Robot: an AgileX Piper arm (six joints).
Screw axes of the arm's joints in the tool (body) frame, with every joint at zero. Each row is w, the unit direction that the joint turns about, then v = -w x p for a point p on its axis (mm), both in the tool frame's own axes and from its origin. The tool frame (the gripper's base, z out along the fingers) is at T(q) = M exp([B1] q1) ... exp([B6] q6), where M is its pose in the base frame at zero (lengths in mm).
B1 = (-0.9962, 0, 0.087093, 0.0, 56.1, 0.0)
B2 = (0, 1, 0, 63.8, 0.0, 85.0)
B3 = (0, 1, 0, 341.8, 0.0, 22.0)
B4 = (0, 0, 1, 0.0, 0.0, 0.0)
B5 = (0, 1, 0, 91.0, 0.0, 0.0)
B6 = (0, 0, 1, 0.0, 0.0, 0.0)
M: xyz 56.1 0.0 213.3 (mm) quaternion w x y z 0.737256 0 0.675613 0
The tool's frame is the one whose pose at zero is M.
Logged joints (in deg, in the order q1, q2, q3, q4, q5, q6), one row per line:
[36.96 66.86 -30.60 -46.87 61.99 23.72]
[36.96 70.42 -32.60 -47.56 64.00 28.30]
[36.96 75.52 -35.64 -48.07 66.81 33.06]
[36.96 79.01 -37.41 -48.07 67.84 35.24]
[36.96 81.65 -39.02 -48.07 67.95 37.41]
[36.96 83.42 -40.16 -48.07 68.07 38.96]
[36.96 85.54 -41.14 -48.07 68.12 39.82]
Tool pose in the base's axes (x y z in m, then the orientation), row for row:
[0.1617 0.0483 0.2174 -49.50 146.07 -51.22]
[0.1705 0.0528 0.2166 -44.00 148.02 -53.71]
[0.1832 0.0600 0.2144 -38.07 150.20 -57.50]
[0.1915 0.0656 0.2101 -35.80 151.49 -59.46]
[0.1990 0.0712 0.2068 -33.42 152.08 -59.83]
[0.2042 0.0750 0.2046 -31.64 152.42 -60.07]
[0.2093 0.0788 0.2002 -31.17 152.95 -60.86]
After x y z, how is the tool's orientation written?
As a rotation vector, in degrees.
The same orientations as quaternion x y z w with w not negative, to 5 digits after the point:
[-0.30105 0.88838 -0.31151 0.15202]
[-0.26633 0.89597 -0.32511 0.14353]
[-0.22844 0.90130 -0.34504 0.12815]
[-0.21338 0.90295 -0.35441 0.11639]
[-0.19902 0.90567 -0.35630 0.11487]
[-0.18838 0.90747 -0.35764 0.11444]
[-0.18495 0.90753 -0.36111 0.10853]

